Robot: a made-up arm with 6 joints. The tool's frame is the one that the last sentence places. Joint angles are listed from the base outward.
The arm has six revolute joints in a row. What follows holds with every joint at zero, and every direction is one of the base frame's.
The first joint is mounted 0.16 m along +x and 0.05 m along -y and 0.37 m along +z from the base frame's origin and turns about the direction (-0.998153, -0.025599, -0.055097), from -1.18 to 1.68 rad.
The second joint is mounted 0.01 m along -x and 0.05 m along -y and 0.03 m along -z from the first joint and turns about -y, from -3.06 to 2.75 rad.
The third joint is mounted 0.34 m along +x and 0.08 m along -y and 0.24 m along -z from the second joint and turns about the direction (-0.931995, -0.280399, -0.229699), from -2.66 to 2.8 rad.
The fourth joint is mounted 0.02 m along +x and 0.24 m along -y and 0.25 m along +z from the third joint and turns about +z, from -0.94 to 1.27 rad.
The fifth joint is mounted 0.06 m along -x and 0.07 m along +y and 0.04 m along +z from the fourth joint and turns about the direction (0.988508, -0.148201, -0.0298), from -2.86 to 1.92 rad.
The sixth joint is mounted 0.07 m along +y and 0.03 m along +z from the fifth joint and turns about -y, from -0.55 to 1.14 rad.
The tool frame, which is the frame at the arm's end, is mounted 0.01 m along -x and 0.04 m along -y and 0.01 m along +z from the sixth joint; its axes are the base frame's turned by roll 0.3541, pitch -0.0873 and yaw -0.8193 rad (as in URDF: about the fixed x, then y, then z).
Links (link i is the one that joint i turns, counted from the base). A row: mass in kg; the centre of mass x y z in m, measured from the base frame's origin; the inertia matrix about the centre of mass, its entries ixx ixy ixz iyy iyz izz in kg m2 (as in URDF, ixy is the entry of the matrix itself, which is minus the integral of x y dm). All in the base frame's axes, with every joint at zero. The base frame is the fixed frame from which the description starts. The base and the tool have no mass.
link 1: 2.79; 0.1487 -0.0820 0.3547; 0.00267 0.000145 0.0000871 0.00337 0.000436 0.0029
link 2: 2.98; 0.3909 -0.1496 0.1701; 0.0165 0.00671 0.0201 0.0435 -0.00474 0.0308
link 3: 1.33; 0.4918 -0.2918 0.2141; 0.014 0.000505 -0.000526 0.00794 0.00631 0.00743
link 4: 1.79; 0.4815 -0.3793 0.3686; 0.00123 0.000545 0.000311 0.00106 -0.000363 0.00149
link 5: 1.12; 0.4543 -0.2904 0.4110; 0.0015 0 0 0.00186 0.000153 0.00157
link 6: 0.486; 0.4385 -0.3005 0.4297; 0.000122 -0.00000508 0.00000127 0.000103 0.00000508 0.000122
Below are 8 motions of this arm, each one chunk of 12 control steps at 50 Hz.
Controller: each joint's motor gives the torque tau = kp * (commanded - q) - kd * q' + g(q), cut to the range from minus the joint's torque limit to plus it. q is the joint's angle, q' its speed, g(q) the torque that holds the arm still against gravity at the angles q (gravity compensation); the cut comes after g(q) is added. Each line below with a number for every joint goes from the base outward.
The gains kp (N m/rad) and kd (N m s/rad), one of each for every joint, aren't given. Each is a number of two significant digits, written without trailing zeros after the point. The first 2 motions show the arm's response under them.
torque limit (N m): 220 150 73 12 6 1.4
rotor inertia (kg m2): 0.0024 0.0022 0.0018 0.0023 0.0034 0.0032
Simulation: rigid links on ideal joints. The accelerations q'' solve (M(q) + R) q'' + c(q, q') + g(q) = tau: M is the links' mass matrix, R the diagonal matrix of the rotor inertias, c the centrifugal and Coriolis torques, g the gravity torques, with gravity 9.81 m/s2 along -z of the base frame. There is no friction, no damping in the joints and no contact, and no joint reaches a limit. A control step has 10 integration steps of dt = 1/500 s. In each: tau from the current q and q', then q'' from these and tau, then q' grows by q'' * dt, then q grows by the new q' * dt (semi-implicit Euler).
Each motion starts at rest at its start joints. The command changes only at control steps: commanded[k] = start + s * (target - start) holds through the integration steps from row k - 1 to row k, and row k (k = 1, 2, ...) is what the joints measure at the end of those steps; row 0 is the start. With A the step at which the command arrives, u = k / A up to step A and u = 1 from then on. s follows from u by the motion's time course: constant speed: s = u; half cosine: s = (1 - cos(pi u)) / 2; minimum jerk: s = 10 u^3 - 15 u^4 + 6 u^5; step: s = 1 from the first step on.
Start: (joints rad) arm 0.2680 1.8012 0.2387 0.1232 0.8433 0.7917
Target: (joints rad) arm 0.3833 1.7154 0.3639 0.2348 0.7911 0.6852
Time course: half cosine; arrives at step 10
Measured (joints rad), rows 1 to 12:
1: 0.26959 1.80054 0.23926 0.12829 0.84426 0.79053
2: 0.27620 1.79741 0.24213 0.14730 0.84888 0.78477
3: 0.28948 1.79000 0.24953 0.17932 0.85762 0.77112
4: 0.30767 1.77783 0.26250 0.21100 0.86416 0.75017
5: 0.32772 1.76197 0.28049 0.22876 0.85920 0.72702
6: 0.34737 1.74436 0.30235 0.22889 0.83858 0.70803
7: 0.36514 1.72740 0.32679 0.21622 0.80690 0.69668
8: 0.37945 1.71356 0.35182 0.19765 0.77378 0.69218
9: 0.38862 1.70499 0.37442 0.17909 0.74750 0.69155
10: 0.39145 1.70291 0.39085 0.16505 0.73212 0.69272
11: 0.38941 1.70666 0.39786 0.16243 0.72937 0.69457
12: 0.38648 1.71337 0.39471 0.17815 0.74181 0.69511
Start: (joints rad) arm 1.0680 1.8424 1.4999 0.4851 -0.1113 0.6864
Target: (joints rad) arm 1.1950 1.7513 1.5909 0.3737 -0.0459 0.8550
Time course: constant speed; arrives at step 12
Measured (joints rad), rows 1 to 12:
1: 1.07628 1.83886 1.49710 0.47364 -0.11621 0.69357
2: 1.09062 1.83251 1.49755 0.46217 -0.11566 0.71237
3: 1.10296 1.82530 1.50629 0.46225 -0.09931 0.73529
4: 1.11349 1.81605 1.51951 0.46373 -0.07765 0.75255
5: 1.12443 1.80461 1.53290 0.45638 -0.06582 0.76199
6: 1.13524 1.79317 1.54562 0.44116 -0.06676 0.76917
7: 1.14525 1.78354 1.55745 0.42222 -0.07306 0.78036
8: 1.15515 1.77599 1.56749 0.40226 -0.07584 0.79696
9: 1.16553 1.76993 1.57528 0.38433 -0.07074 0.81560
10: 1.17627 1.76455 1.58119 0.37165 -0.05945 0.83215
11: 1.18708 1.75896 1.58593 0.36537 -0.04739 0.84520
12: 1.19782 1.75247 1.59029 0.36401 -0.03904 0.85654
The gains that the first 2 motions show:
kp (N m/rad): 2000 840 430 44 26 8.4
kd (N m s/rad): 11 6.4 5.7 0.44 0.14 0.069
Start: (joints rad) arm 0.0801 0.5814 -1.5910 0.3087 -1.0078 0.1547
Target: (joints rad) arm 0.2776 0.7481 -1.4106 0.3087 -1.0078 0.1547
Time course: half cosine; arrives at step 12
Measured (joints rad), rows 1 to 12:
1: 0.08238 0.58082 -1.59163 0.31076 -1.01064 0.15500
2: 0.08943 0.57977 -1.59190 0.31970 -1.02021 0.15625
3: 0.10151 0.57988 -1.58868 0.33969 -1.03610 0.15906
4: 0.11853 0.58312 -1.57964 0.37066 -1.05323 0.16368
5: 0.13989 0.59143 -1.56390 0.40675 -1.06459 0.16942
6: 0.16454 0.60643 -1.54206 0.43773 -1.06521 0.17455
7: 0.19107 0.62918 -1.51570 0.45293 -1.05451 0.17697
8: 0.21798 0.65981 -1.48668 0.44513 -1.03563 0.17522
9: 0.24378 0.69712 -1.45662 0.41232 -1.01271 0.16914
10: 0.26692 0.73842 -1.42683 0.35695 -0.98831 0.15980
11: 0.28569 0.77972 -1.39869 0.28485 -0.96305 0.14862
12: 0.29837 0.81641 -1.37400 0.20512 -0.93725 0.13674

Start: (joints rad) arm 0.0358 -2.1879 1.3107 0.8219 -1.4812 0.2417
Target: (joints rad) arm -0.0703 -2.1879 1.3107 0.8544 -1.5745 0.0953
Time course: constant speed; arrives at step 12
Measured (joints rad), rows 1 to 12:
1: 0.02685 -2.18964 1.30732 0.82114 -1.48526 0.23569
2: 0.01763 -2.18943 1.30785 0.82671 -1.49919 0.22120
3: 0.00809 -2.18799 1.30987 0.83398 -1.51364 0.20344
4: -0.00119 -2.18644 1.31143 0.83899 -1.52152 0.18828
5: -0.01006 -2.18573 1.31185 0.84050 -1.52400 0.17711
6: -0.01869 -2.18614 1.31162 0.83995 -1.52704 0.16738
7: -0.02732 -2.18723 1.31150 0.83970 -1.53440 0.15626
8: -0.03608 -2.18827 1.31176 0.84120 -1.54477 0.14316
9: -0.04495 -2.18871 1.31217 0.84442 -1.55458 0.12947
10: -0.05388 -2.18843 1.31240 0.84835 -1.56207 0.11669
11: -0.06279 -2.18773 1.31229 0.85200 -1.56837 0.10510
12: -0.07166 -2.18709 1.31192 0.85512 -1.57551 0.09386

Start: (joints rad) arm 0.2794 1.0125 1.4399 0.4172 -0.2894 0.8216
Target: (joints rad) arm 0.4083 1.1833 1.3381 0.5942 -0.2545 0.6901
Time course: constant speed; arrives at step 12
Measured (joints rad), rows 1 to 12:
1: 0.28924 1.01518 1.43707 0.41526 -0.29022 0.81668
2: 0.30098 1.02799 1.43615 0.42527 -0.29158 0.80411
3: 0.31342 1.04843 1.43294 0.44216 -0.28701 0.78689
4: 0.32517 1.07093 1.42388 0.45972 -0.27547 0.77052
5: 0.33575 1.09098 1.40897 0.47654 -0.26361 0.75845
6: 0.34562 1.10703 1.39143 0.49575 -0.25917 0.75051
7: 0.35557 1.11995 1.37527 0.52006 -0.26360 0.74416
8: 0.36605 1.13158 1.36300 0.54800 -0.27093 0.73671
9: 0.37706 1.14355 1.35480 0.57417 -0.27320 0.72672
10: 0.38831 1.15667 1.34925 0.59290 -0.26709 0.71431
11: 0.39950 1.17094 1.34457 0.60189 -0.25616 0.70063
12: 0.41052 1.18578 1.33955 0.60361 -0.24724 0.68716

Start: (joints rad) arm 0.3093 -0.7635 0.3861 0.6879 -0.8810 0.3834
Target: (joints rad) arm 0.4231 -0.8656 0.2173 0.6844 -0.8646 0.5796
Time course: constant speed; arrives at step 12
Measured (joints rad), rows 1 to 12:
1: 0.31459 -0.76670 0.38361 0.67844 -0.87637 0.39063
2: 0.32733 -0.77523 0.37606 0.65955 -0.86431 0.40784
3: 0.34159 -0.78672 0.36306 0.64625 -0.85139 0.42815
4: 0.35212 -0.79797 0.34557 0.64901 -0.84824 0.44626
5: 0.35923 -0.80789 0.32547 0.66492 -0.85883 0.46300
6: 0.36653 -0.81714 0.30460 0.68338 -0.87638 0.48159
7: 0.37626 -0.82641 0.28440 0.69649 -0.88935 0.50251
8: 0.38768 -0.83555 0.26611 0.70357 -0.89048 0.52289
9: 0.39883 -0.84396 0.25063 0.70713 -0.88162 0.53992
10: 0.40860 -0.85137 0.23799 0.70763 -0.87061 0.55362
11: 0.41729 -0.85821 0.22731 0.70332 -0.86388 0.56639
12: 0.42581 -0.86531 0.21733 0.69361 -0.86188 0.58047

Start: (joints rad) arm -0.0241 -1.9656 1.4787 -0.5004 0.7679 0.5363
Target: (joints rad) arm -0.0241 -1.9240 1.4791 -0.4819 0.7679 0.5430
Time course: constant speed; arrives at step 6
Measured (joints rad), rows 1 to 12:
1: -0.02338 -1.96312 1.48014 -0.49644 0.76719 0.53698
2: -0.02356 -1.95702 1.48202 -0.48957 0.76367 0.53892
3: -0.02445 -1.94808 1.48367 -0.48353 0.76250 0.54101
4: -0.02513 -1.93814 1.48427 -0.48067 0.76614 0.54208
5: -0.02521 -1.92892 1.48306 -0.48063 0.77079 0.54212
6: -0.02467 -1.92104 1.48038 -0.48144 0.77217 0.54207
7: -0.02458 -1.91667 1.47594 -0.48560 0.77053 0.54226
8: -0.02388 -1.91629 1.47191 -0.49167 0.77090 0.54223
9: -0.02287 -1.91858 1.46979 -0.49556 0.77101 0.54234
10: -0.02249 -1.92169 1.47017 -0.49478 0.76818 0.54291
11: -0.02289 -1.92410 1.47316 -0.48980 0.76482 0.54368
12: -0.02380 -1.92540 1.47773 -0.48314 0.76415 0.54406

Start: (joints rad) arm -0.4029 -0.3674 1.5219 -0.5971 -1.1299 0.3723
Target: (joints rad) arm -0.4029 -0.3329 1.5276 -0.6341 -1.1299 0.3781
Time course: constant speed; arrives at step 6
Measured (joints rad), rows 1 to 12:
1: -0.40281 -0.36557 1.52327 -0.59675 -1.13137 0.37310
2: -0.40271 -0.36059 1.52623 -0.59667 -1.13363 0.37504
3: -0.40279 -0.35343 1.52902 -0.59917 -1.13397 0.37728
4: -0.40299 -0.34573 1.53019 -0.60658 -1.13164 0.37876
5: -0.40312 -0.33842 1.52968 -0.61912 -1.12853 0.37899
6: -0.40304 -0.33157 1.52841 -0.63434 -1.12688 0.37833
7: -0.40296 -0.32674 1.52593 -0.64890 -1.12570 0.37686
8: -0.40296 -0.32519 1.52249 -0.65940 -1.12462 0.37507
9: -0.40294 -0.32612 1.52000 -0.66305 -1.12526 0.37409
10: -0.40282 -0.32819 1.51992 -0.65888 -1.12800 0.37461
11: -0.40269 -0.33054 1.52222 -0.64840 -1.13117 0.37637
12: -0.40271 -0.33286 1.52579 -0.63527 -1.13284 0.37852

